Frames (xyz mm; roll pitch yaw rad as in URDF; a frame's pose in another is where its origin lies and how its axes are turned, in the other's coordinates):
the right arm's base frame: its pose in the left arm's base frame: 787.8 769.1 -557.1 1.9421 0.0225 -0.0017
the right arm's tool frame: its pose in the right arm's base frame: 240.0 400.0 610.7 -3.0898 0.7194 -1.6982
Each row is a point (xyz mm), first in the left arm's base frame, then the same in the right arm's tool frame.
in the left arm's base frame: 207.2 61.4 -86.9
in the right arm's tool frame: -55.3 868.4 158.1
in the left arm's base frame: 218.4 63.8 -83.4
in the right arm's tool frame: -56.0 858.0 164.0
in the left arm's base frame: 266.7 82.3 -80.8
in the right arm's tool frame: -45.8 810.7 182.4
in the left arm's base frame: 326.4 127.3 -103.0
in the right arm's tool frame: -2.1 747.0 193.3
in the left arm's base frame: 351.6 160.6 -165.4
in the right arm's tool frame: 53.0 709.9 158.3
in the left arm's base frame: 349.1 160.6 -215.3
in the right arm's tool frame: 75.9 703.1 114.4
